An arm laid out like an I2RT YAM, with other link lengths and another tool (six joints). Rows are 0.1 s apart.
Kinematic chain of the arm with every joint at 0, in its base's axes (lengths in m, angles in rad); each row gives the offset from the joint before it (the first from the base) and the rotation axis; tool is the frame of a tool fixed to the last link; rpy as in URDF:
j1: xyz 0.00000 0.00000 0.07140 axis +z
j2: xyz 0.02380 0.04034 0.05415 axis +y
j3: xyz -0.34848 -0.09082 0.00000 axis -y
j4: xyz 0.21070 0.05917 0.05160 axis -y
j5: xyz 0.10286 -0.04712 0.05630 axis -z
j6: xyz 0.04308 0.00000 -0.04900 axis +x
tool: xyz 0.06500 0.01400 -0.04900 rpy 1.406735 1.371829 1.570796
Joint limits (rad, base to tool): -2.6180..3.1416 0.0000..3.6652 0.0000..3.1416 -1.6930..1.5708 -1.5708..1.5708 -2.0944..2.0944
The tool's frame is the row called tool.
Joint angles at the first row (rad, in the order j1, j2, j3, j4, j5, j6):
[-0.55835, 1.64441, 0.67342, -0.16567, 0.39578, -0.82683]
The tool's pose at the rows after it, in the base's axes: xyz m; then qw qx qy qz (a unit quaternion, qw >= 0):
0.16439 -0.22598 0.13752 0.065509 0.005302 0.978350 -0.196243
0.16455 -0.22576 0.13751 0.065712 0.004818 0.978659 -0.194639
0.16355 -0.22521 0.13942 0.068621 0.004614 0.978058 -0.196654
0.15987 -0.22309 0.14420 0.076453 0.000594 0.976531 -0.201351
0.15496 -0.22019 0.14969 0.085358 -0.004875 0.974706 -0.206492
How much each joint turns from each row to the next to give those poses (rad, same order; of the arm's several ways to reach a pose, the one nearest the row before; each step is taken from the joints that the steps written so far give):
[0.00000, 0.00615, 0.00306, -0.00458, 0.00153, 0.00460]
[-0.00002, 0.00002, 0.00155, -0.00307, -0.00308, 0.00002]
[-0.00001, -0.01070, -0.00307, 0.00001, 0.00001, -0.00152]
[0.00001, -0.03216, -0.01374, 0.00299, -0.00309, -0.01073]
[0.00000, -0.03979, -0.01689, 0.00161, -0.00457, -0.01382]

